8 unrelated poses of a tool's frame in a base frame.
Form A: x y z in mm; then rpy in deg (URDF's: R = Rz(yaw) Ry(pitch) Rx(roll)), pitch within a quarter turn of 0, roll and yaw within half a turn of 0.
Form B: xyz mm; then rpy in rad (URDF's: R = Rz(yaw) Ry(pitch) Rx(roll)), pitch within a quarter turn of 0, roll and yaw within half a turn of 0. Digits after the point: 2 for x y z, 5 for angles.
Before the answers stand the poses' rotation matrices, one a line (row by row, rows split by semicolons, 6 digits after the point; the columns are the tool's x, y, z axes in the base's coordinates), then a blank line. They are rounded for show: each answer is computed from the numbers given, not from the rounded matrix.
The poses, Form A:
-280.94, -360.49, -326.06, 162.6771, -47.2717, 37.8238
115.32, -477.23, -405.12, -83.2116, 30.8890, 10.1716
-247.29, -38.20, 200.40, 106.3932, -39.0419, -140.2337
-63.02, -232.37, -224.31, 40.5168, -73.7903, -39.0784
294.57, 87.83, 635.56, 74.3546, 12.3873, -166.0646
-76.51, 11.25, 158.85, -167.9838, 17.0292, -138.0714
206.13, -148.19, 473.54, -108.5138, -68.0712, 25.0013
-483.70, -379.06, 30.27, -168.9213, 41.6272, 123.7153
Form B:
0.535965 0.412648 0.736521; 0.416094 -0.888202 0.194840; 0.734580 0.202034 -0.647746
0.844676 -0.522640 -0.115630; 0.151549 0.026320 0.988099; -0.513377 -0.852147 0.101437
-0.597007 0.283958 -0.750300; -0.496813 0.603471 0.623699; 0.629889 0.745111 -0.219202
0.216703 -0.005053 -0.976225; -0.175974 0.983404 -0.044153; 0.960246 0.181358 0.212217
-0.947973 -0.135544 -0.288054; -0.235221 -0.311494 0.920675; -0.214519 0.940532 0.263405
-0.711359 -0.608203 0.352219; -0.638907 0.768417 0.036514; -0.292859 -0.199060 -0.935205
0.338461 0.931418 -0.133808; 0.157836 0.083990 0.983887; 0.927649 -0.354127 -0.118584
-0.414903 0.887157 0.202011; 0.621761 0.438545 -0.648916; -0.664281 -0.143634 -0.733553

-280.94, -360.49, -326.06, 2.83925, -0.82505, 0.66015
115.32, -477.23, -405.12, -1.45232, 0.53911, 0.17753
-247.29, -38.20, 200.40, 1.85691, -0.68141, -2.44754
-63.02, -232.37, -224.31, 0.70715, -1.28788, -0.68205
294.57, 87.83, 635.56, 1.29773, 0.21620, -2.89837
-76.51, 11.25, 158.85, -2.93187, 0.29722, -2.40980
206.13, -148.19, 473.54, -1.89392, -1.18807, 0.43636
-483.70, -379.06, 30.27, -2.94823, 0.72653, 2.15924

